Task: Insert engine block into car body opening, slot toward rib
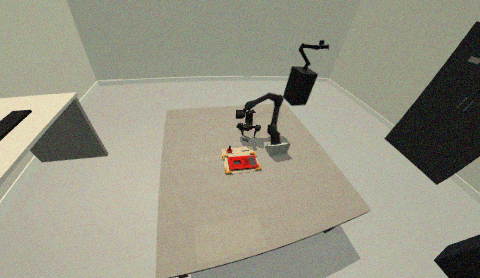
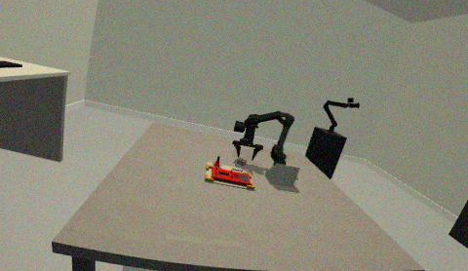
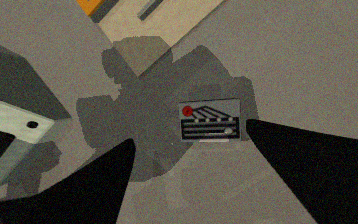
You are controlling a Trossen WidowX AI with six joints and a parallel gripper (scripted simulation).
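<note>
The engine block lies 1 cm ahead of my gripper tip, 1 cm to the right of it and 3 cm below it.
</note>
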